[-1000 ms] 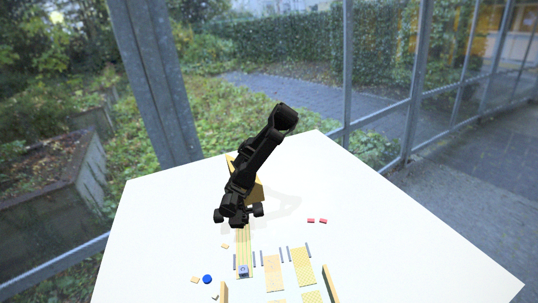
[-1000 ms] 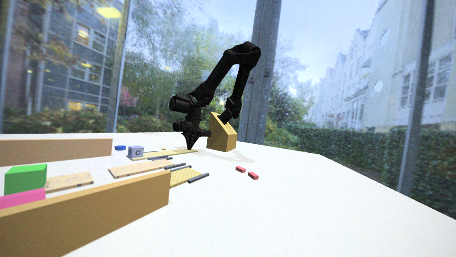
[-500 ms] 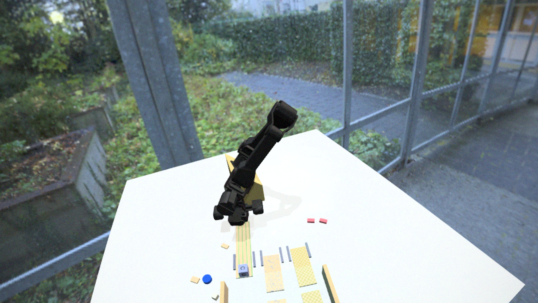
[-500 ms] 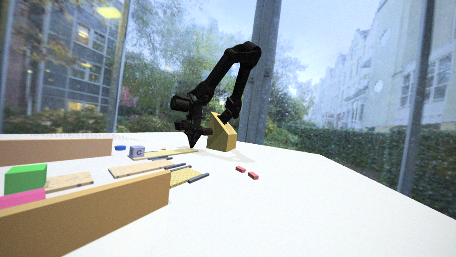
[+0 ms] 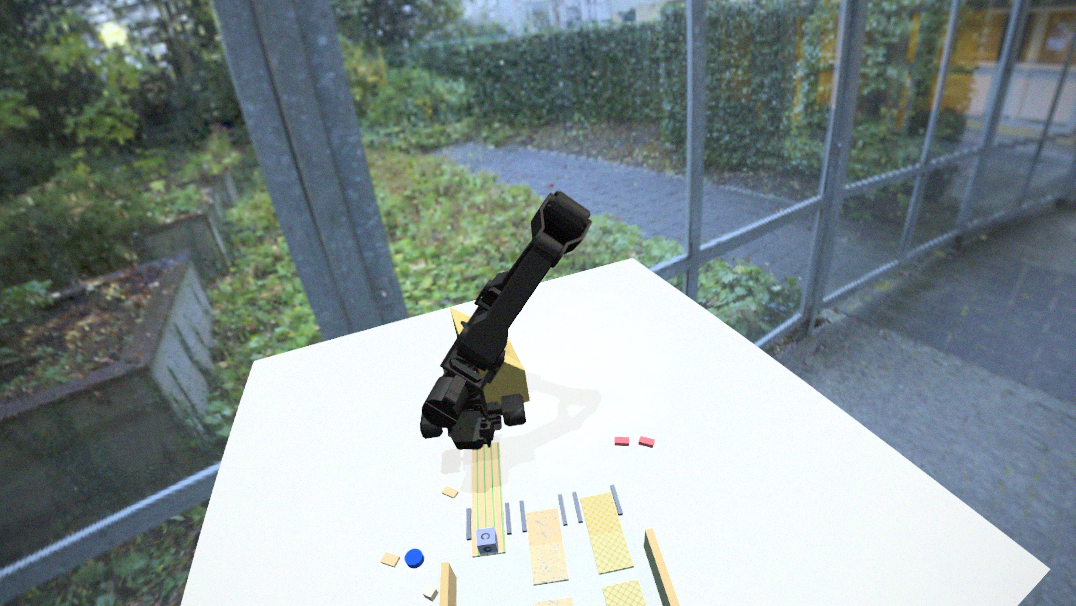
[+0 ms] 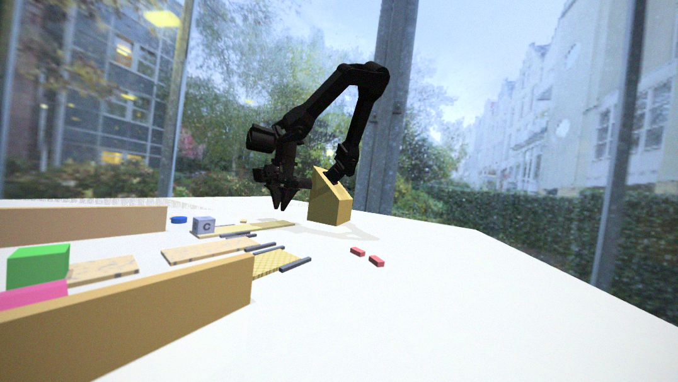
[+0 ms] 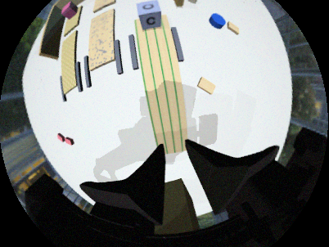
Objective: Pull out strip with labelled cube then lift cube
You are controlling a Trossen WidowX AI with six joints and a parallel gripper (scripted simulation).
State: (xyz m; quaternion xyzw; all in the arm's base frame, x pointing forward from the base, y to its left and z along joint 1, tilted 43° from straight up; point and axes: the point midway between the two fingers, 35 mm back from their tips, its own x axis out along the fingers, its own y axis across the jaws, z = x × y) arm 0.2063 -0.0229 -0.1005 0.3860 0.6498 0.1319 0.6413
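Now: gripper tip 18 cm short of the grey cube marked c, 6 cm to the left of it and 2 cm above it. Round my gripper tip: blue disc (18 cm to the right, 14 cm ahead, 4 cm below).
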